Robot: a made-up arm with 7 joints.
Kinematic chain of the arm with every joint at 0, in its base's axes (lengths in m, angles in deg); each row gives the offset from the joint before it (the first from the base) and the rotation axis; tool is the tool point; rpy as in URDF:
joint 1: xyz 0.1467 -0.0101 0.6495 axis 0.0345 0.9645 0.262
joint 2: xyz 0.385 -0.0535 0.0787 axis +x
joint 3: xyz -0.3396 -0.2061 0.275 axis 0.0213 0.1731 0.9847
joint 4: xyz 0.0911 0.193 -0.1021 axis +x
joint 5: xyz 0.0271 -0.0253 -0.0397 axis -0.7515 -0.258 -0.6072
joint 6: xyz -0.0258 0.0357 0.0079 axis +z
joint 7: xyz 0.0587 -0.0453 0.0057 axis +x
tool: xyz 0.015 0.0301 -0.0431 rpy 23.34 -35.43 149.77
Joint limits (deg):
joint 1: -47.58..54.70
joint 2: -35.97..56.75
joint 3: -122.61..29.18
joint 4: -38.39..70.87
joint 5: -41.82..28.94
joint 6: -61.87..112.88
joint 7: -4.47..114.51
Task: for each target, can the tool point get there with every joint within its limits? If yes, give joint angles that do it. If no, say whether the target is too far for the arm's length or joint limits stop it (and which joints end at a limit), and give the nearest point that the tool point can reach.
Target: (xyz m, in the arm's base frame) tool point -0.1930 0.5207 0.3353
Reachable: no: joint limits stop it (at a limit: joint 1, joint 2, joint 3, joint 6) | nearest point 0.0373 0.1569 0.7513 | short by 0.599 m
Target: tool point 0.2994 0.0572 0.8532
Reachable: yes | joints 1.54 -13.93 1.70 22.12 -1.29 74.75 21.75
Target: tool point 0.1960 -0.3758 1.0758
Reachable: yes | joints -29.11 -10.90 -79.65 5.98 -28.20 -19.32 42.85
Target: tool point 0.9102 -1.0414 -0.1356
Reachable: no: too far | nearest point 0.4826 -0.5341 0.3846 | short by 0.843 m
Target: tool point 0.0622 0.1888 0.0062
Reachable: no: joint limits stop it (at a limit: joint 1, joint 2, joint 5, joint 6, joint 7) | nearest point 0.3185 -0.1915 0.3148 | short by 0.553 m
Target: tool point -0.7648 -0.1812 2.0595
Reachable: no: too far | nearest point -0.1892 -0.2641 1.2370 | short by 1.007 m
